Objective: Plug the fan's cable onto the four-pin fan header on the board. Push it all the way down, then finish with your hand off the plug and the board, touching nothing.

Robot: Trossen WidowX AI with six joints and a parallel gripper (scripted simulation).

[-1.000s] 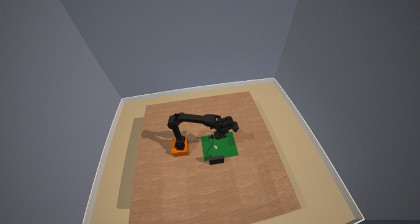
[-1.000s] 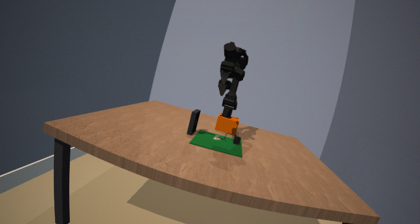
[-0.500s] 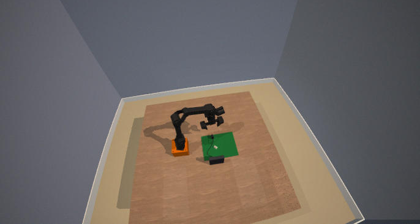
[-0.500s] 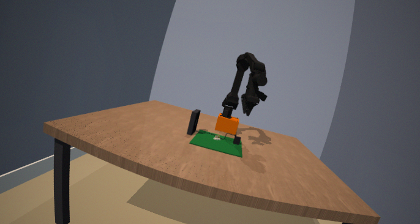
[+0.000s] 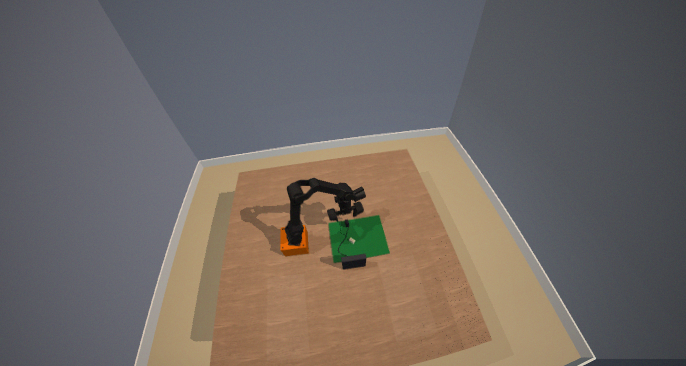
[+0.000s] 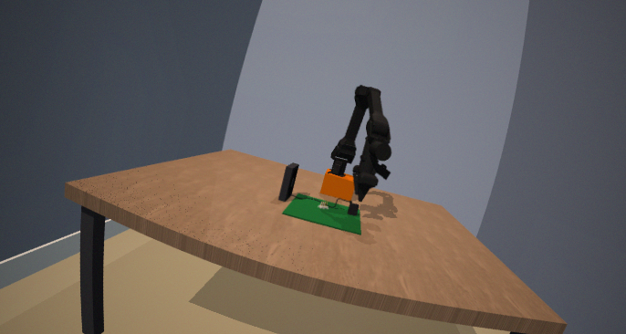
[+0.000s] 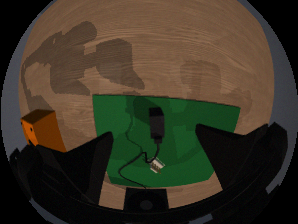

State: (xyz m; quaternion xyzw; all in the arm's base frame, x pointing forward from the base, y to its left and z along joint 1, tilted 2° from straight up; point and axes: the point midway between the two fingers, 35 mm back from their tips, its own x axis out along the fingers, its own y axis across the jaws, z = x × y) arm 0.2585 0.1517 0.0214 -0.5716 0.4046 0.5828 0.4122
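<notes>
The black plug lies 4 cm below my gripper tip and 1 cm ahead of it. The rest, counted from my gripper tip: green board: 8 cm to the right, 8 cm below, 7 cm ahead; then header: 10 cm to the right, 7 cm below, 4 cm ahead; then fan: 24 cm to the right, 5 cm ahead, 1 cm below.
</notes>
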